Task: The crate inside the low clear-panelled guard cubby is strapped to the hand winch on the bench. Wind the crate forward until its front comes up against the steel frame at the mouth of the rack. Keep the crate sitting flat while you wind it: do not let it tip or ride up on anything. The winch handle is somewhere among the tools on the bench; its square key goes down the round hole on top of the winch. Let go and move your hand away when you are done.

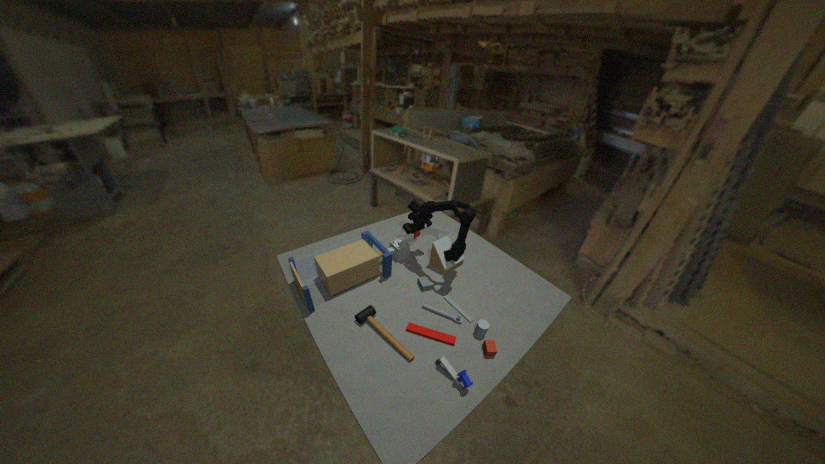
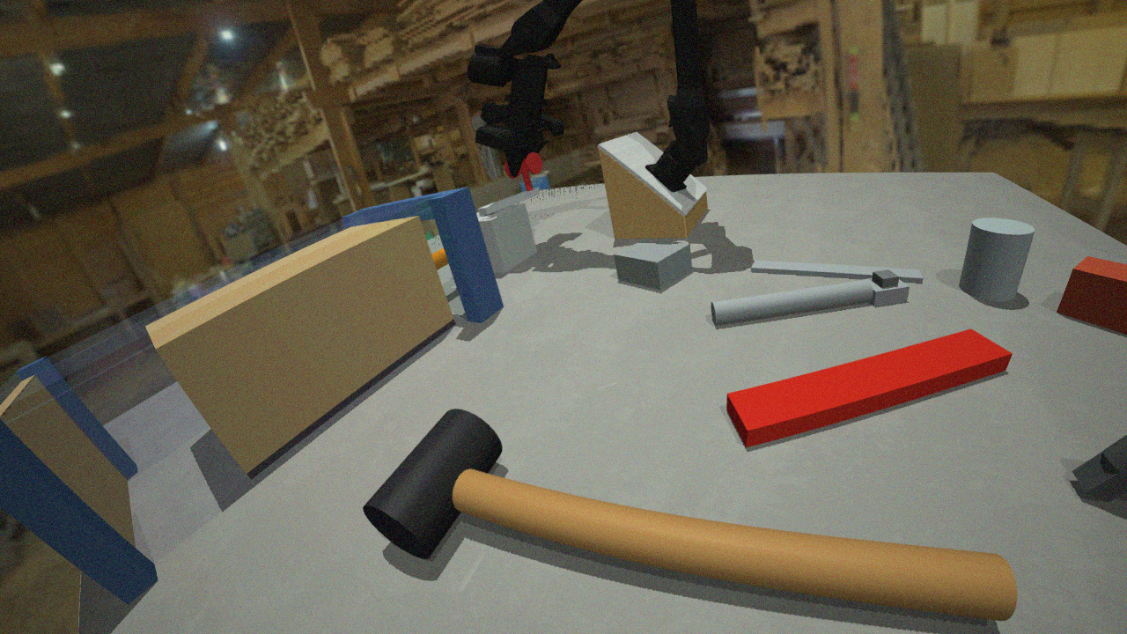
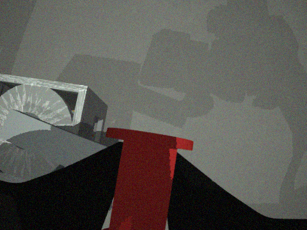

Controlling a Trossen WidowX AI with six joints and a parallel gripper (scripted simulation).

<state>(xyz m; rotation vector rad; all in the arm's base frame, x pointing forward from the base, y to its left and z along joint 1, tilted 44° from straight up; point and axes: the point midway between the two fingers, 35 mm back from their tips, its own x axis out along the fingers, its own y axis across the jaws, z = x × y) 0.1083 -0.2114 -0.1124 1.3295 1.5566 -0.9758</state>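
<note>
Now: gripper tip 40 mm short of the winch handle with red knob, 30 mm above it and 20 mm to the right of it. Also, from my gripper tip: grey block 310 mm to the left, 120 mm below, 110 mm ahead; then winch 100 mm below, 80 mm ahead; then flat grey strip 530 mm to the left, 130 mm below, 60 mm ahead.
</note>
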